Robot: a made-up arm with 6 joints.
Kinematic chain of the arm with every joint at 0, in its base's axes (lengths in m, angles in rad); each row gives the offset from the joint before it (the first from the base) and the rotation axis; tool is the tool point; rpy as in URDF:
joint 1: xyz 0 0 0.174 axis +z
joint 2: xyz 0 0 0 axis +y
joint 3: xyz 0.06 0 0.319 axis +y
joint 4: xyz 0.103 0 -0.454 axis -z
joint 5: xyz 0 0 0 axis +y
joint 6: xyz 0.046 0 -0.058 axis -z
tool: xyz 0 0 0 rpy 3.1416 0 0
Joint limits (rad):
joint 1: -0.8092..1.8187
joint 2: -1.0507..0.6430
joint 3: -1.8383..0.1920
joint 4: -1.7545..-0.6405
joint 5: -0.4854..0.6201
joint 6: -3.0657..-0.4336
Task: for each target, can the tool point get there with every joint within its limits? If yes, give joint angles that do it. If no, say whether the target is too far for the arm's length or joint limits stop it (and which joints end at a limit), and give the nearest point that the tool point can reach.
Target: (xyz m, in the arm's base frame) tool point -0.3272 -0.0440 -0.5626
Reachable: no: joint limits stop it (at a limit: joint 1, joint 2) | nearest point -0.0707 0.1165 -0.1232 | short by 0.534 m
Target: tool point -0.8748 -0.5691 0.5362
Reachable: no: too far | nearest point -0.2358 -0.1534 0.8924 | short by 0.841 m
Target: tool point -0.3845 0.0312 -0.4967
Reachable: no: joint limits stop it (at a limit: joint 1, joint 2) | nearest point -0.0887 0.1556 -0.1245 | short by 0.491 m
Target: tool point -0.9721 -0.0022 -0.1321
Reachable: no: too far | nearest point -0.1237 0.2127 -0.1015 | short by 0.876 m
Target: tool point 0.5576 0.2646 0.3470
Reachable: yes | joints 0.3672 0.1612 -1.2328 -1.1201 -0.1075 -2.3162
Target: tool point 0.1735 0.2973 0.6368
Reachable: yes | joints 0.9097 -0.6712 -0.9984 -1.0991 -0.0927 -2.1143
